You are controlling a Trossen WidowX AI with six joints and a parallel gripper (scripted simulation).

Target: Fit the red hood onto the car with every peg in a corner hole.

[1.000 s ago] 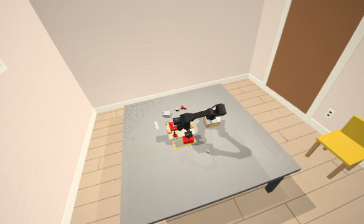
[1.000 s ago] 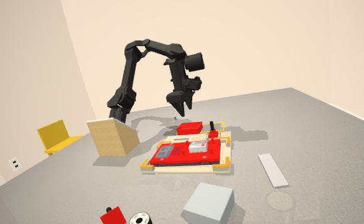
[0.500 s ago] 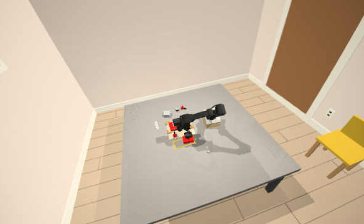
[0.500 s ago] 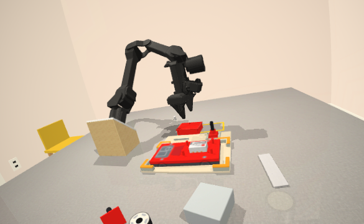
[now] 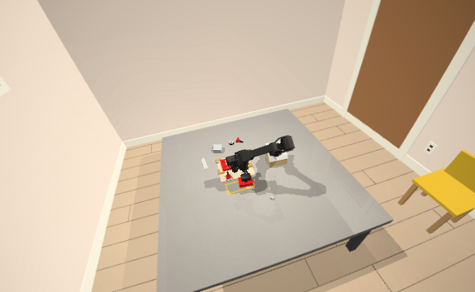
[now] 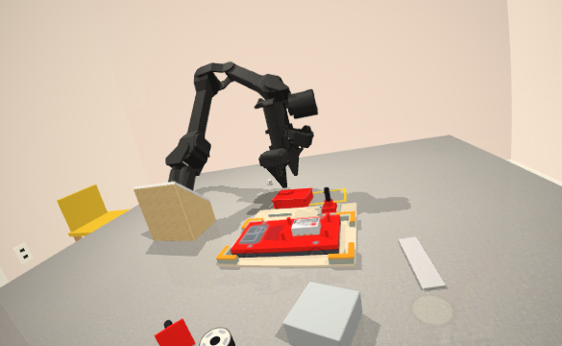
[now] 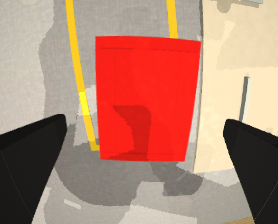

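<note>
The red hood is 5 cm below my gripper tip. From my gripper tip the other things lie so: wheel 4 cm ahead, 44 cm to the right, 5 cm below; grey engine block 9 cm ahead, 19 cm to the right, 4 cm below.
</note>
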